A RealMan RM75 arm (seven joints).
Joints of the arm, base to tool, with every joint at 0 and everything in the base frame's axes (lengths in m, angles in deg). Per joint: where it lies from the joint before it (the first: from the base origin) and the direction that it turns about. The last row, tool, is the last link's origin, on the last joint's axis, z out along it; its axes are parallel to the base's.
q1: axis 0 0 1 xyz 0 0 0.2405
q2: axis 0 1 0 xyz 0 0 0
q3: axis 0 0 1 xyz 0 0 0.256
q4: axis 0 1 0 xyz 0 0 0
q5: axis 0 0 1 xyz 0 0 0.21
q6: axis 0 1 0 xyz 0 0 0
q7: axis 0 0 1 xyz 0 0 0.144
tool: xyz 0 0 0
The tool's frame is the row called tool.
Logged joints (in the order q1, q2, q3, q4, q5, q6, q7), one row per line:
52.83, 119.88, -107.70, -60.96, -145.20, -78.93, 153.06
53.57, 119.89, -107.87, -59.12, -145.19, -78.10, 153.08
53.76, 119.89, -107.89, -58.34, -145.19, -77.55, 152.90
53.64, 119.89, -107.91, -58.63, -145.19, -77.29, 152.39
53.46, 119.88, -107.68, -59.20, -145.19, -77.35, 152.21
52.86, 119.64, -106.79, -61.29, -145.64, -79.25, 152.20
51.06, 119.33, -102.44, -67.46, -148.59, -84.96, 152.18
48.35, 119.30, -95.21, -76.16, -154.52, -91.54, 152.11
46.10, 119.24, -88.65, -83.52, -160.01, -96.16, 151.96
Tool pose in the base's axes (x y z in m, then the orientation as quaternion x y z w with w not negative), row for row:
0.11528, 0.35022, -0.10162, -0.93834, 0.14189, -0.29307, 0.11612
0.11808, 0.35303, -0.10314, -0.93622, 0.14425, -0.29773, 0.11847
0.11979, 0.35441, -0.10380, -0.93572, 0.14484, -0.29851, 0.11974
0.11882, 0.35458, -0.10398, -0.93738, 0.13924, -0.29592, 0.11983
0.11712, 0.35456, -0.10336, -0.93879, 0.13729, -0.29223, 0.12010
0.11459, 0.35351, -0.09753, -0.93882, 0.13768, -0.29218, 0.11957
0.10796, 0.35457, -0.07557, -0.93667, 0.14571, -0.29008, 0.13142
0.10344, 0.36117, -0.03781, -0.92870, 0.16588, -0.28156, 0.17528
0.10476, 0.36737, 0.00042, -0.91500, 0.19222, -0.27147, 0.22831
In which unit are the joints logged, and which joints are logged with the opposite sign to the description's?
The joints are logged in degrees. Opposite sign: none.
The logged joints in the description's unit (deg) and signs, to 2 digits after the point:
52.83, 119.88, -107.70, -60.96, -145.20, -78.93, 153.06
53.57, 119.89, -107.87, -59.12, -145.19, -78.10, 153.08
53.76, 119.89, -107.89, -58.34, -145.19, -77.55, 152.90
53.64, 119.89, -107.91, -58.63, -145.19, -77.29, 152.39
53.46, 119.88, -107.68, -59.20, -145.19, -77.35, 152.21
52.86, 119.64, -106.79, -61.29, -145.64, -79.25, 152.20
51.06, 119.33, -102.44, -67.46, -148.59, -84.96, 152.18
48.35, 119.30, -95.21, -76.16, -154.52, -91.54, 152.11
46.10, 119.24, -88.65, -83.52, -160.01, -96.16, 151.96

